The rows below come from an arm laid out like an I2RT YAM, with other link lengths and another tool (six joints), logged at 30 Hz.
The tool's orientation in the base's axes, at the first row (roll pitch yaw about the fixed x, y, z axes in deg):
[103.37 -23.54 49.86]
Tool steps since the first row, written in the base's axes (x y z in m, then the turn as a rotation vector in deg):
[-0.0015 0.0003 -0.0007 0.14 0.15 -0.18]
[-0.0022 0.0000 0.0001 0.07 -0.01 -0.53]
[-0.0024 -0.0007 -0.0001 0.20 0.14 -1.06]
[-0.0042 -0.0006 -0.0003 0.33 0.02 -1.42]
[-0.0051 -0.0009 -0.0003 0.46 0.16 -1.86]
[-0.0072 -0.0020 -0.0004 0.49 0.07 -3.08]
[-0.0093 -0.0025 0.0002 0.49 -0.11 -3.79]
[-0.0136 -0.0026 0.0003 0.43 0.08 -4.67]
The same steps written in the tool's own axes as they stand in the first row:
[-0.0010 -0.0006 -0.0012 0.12 -0.24 0.07]
[-0.0013 0.0003 -0.0018 -0.18 -0.47 0.17]
[-0.0019 0.0004 -0.0015 -0.21 -1.02 0.31]
[-0.0030 0.0003 -0.0030 -0.36 -1.30 0.55]
[-0.0038 0.0005 -0.0035 -0.36 -1.76 0.67]
[-0.0058 0.0011 -0.0046 -0.89 -2.81 1.01]
[-0.0072 0.0020 -0.0061 -1.30 -3.37 1.26]
[-0.0097 0.0024 -0.0095 -1.55 -4.23 1.29]

